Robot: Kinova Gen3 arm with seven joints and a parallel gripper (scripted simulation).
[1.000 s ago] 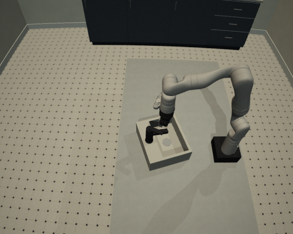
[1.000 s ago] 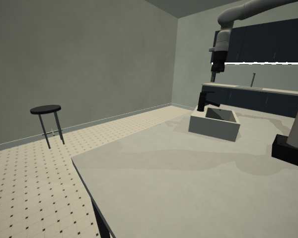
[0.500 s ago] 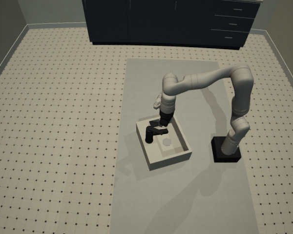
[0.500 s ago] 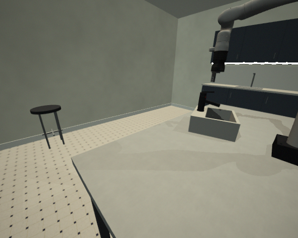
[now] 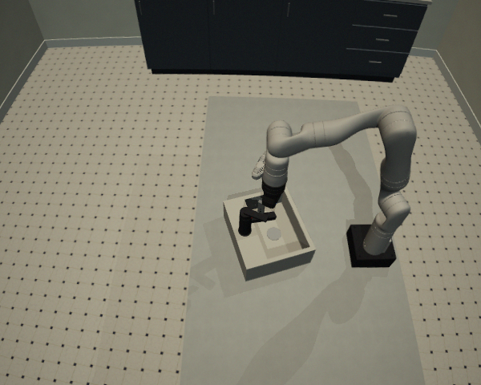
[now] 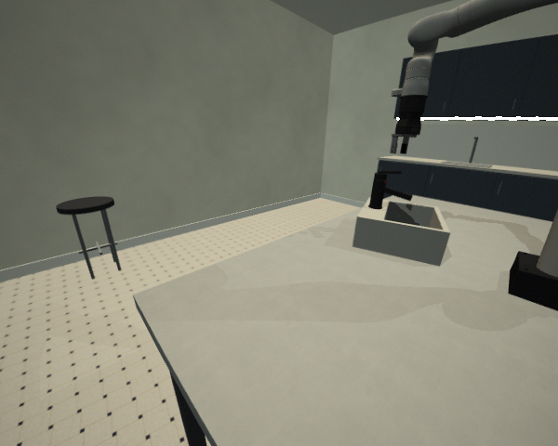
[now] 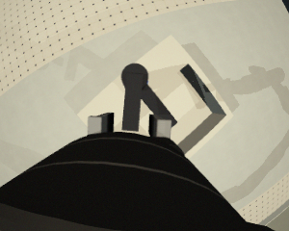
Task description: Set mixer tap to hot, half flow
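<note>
My gripper is now 20 mm short of the lever, 10 mm to the left of it and 90 mm above it. From my hand the other things lie so: sink basin (40 mm behind, 70 mm to the right, 320 mm below).
</note>
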